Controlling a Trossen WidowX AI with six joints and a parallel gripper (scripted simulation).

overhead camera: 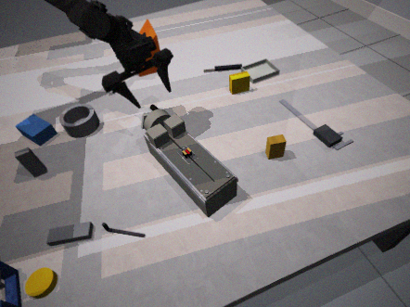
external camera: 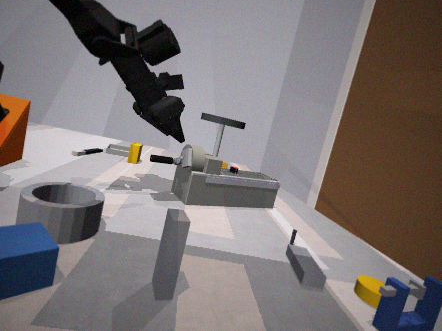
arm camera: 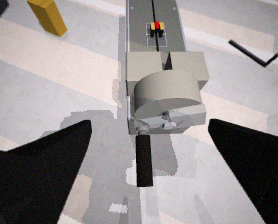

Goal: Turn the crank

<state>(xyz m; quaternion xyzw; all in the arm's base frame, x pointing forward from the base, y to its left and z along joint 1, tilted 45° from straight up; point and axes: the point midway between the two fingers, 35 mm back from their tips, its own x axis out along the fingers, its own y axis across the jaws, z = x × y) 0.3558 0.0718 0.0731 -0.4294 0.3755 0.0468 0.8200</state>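
My gripper tip is 2 cm past the dark crank handle, 1 cm to the left of it and 5 cm above it. The rest, counted from my gripper tip: black hex key 26 cm ahead, 15 cm to the right, 12 cm below; blue block 13 cm behind, 37 cm to the right, 11 cm below; red pointer 16 cm ahead, 5 cm to the left, 5 cm below.
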